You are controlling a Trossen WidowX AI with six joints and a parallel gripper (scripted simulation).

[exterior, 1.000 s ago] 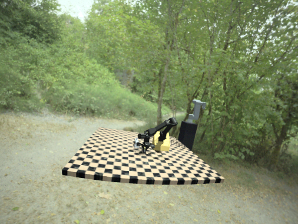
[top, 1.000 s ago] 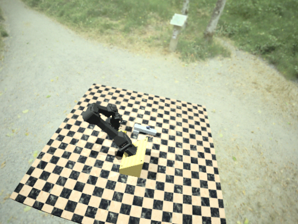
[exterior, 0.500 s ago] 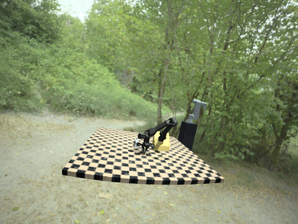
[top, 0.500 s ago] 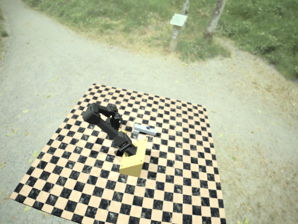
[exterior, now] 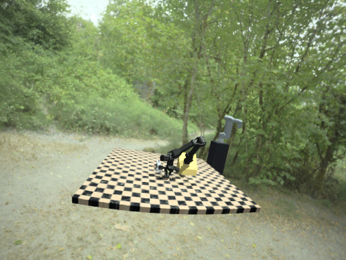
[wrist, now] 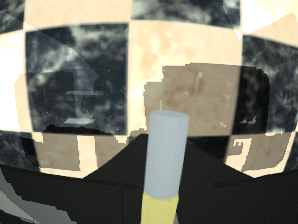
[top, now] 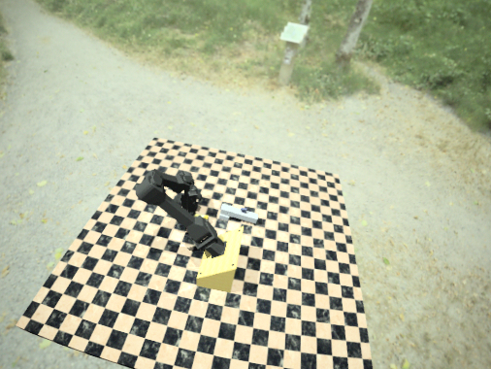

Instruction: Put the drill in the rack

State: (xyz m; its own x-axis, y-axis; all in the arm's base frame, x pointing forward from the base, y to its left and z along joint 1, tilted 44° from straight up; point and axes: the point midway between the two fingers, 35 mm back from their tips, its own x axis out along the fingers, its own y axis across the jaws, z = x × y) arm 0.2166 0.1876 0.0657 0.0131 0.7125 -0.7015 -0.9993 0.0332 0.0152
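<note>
Now: gripper tip 4 cm to the left of the yellow drill and 4 cm below it. Round my gripper tip: grey rack 5 cm to the right, 1 cm above; blue key 25 cm to the right, 6 cm ahead, 4 cm above; grey block 22 cm to the right, 7 cm ahead, 3 cm above.
</note>
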